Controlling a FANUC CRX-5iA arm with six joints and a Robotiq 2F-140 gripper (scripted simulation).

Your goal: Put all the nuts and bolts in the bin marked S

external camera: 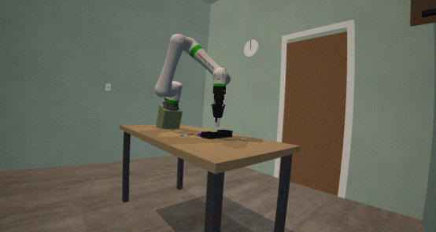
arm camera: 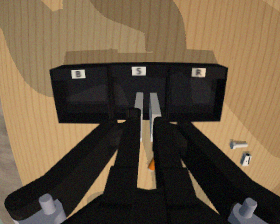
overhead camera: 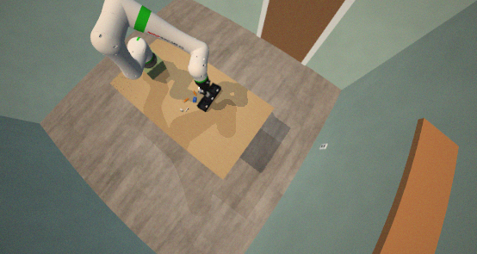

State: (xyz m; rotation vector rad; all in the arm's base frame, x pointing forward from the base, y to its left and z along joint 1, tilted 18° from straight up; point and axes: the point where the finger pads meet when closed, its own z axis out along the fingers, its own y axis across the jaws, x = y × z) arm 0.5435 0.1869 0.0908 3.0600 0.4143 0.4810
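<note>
My hand is 9 cm above the long black bin and 1 cm to the right of it. Round my hand: grey bolt (20 cm to the right, 10 cm below, 5 cm behind); white piece (11 cm behind, 10 cm below); blue piece (11 cm to the right, 10 cm below, 7 cm behind).
</note>
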